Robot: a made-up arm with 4 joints. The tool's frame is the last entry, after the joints. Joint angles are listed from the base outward. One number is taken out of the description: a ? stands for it. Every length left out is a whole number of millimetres.
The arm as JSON. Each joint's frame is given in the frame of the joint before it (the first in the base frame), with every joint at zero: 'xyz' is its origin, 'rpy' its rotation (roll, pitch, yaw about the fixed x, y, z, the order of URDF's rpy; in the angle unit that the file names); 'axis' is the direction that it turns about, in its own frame. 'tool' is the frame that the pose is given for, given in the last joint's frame.
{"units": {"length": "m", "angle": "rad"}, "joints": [
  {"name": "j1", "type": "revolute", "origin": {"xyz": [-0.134, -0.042, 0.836], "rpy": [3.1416, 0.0, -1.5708]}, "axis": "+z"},
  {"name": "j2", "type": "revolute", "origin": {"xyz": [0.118, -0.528, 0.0], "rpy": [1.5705, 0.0, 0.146]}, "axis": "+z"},
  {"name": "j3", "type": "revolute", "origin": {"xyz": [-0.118, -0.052, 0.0], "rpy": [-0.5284, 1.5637, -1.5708]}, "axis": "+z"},
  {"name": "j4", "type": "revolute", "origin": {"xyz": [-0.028, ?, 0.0], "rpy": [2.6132, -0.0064, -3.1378]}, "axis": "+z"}
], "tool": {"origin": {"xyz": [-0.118, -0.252, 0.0], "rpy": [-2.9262, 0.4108, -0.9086]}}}
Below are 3 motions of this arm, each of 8 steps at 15 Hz.
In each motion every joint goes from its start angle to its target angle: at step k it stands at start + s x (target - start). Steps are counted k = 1, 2, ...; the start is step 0. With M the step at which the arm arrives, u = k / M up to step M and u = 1 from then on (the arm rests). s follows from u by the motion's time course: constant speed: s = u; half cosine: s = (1 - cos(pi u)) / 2; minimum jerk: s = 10 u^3 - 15 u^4 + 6 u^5.
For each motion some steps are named. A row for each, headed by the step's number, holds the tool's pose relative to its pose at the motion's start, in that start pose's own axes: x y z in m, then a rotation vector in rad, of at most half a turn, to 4 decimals.
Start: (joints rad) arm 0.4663 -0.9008 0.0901 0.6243
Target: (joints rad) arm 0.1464 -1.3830 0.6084 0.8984
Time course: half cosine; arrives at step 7
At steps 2, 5, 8:
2: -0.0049 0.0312 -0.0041 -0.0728 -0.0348 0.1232
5: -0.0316 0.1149 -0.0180 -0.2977 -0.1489 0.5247
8: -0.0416 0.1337 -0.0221 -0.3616 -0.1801 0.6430

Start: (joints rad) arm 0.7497 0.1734 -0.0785 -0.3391
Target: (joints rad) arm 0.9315 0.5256 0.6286 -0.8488
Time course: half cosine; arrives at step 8
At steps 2, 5, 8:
2: -0.0402 0.0091 0.0216 0.0195 -0.0344 0.1536
5: -0.2061 -0.0092 0.0699 -0.0091 -0.1232 0.7310
8: -0.2937 -0.0564 0.0787 -0.0950 -0.1290 1.0523

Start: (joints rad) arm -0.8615 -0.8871 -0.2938 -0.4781
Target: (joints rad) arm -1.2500 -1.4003 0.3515 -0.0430
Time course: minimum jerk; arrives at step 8
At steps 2, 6, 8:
2: 0.0021 0.0059 -0.0143 -0.0657 0.0428 0.0540
6: 0.0063 0.0166 -0.0863 -0.5580 0.3127 0.4798
8: 0.0069 0.0150 -0.0904 -0.6187 0.3424 0.5359

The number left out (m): 0.054
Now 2 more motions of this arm.
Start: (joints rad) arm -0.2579 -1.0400 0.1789 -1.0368
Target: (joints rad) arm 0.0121 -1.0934 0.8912 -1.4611
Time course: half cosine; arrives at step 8
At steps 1, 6, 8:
1: -0.0125 0.0040 -0.0021 0.0102 0.0095 0.0319
6: -0.2836 0.0268 -0.0306 0.2240 0.1964 0.7255
8: -0.3281 0.0175 -0.0345 0.2586 0.2274 0.8521

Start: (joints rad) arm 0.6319 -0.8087 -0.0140 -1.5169
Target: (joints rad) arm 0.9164 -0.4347 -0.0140 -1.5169
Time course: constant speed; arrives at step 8
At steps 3, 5, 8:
3: -0.0224 0.0186 -0.0254 -0.0836 -0.1543 -0.0161
5: -0.0351 0.0320 -0.0433 -0.1450 -0.2532 -0.0314
8: -0.0505 0.0532 -0.0715 -0.2455 -0.3949 -0.0611

